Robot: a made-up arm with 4 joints.
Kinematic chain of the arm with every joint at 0, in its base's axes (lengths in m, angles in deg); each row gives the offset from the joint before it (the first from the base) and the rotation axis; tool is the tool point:
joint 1: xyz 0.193 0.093 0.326 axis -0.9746 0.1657 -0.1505
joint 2: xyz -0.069 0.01 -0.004 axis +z
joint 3: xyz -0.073 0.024 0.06 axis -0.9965 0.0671 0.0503
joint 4: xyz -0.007 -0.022 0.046 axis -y
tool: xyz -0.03 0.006 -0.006
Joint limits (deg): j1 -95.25..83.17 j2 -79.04..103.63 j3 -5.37..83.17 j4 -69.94..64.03
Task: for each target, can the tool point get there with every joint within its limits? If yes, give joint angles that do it. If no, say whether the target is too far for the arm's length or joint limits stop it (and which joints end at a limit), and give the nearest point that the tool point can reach.
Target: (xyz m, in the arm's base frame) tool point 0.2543 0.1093 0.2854
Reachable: no: joint limits stop it (at a limit: joint 1, joint 2, joint 3, joint 4) | nearest point 0.2235 0.1869 0.2200 | short by 0.106 m
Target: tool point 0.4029 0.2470 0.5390
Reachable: no: too far | nearest point 0.1926 0.1995 0.4273 | short by 0.243 m
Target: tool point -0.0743 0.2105 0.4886
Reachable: no: too far | nearest point 0.0144 0.1694 0.4287 | short by 0.115 m
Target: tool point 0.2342 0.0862 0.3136
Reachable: no: joint limits stop it (at a limit: joint 1, joint 2, joint 3, joint 4) | nearest point 0.1660 0.0286 0.2309 | short by 0.122 m
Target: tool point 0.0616 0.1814 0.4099
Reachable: yes | joints -0.59 -34.15 53.09 43.04
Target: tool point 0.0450 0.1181 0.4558
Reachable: yes | joints 33.39 49.08 19.18 -10.33
